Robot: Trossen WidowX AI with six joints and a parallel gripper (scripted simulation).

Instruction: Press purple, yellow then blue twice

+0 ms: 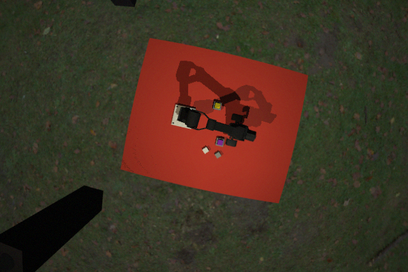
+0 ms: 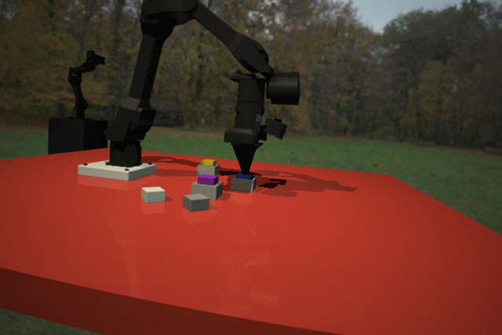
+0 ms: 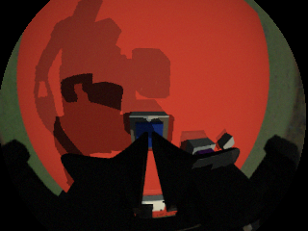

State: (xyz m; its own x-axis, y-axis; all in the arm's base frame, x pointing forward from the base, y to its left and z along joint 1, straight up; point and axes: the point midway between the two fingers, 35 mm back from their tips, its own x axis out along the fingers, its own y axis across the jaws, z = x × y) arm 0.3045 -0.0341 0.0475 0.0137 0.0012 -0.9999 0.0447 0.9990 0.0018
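Right now my gripper tip is 1 cm above the blue button. From my gripper tip the other things lie so: purple button (6 cm behind, 9 cm to the right); then yellow button (12 cm behind, 13 cm to the left); then grey block (6 cm behind, 18 cm to the right, 2 cm below).
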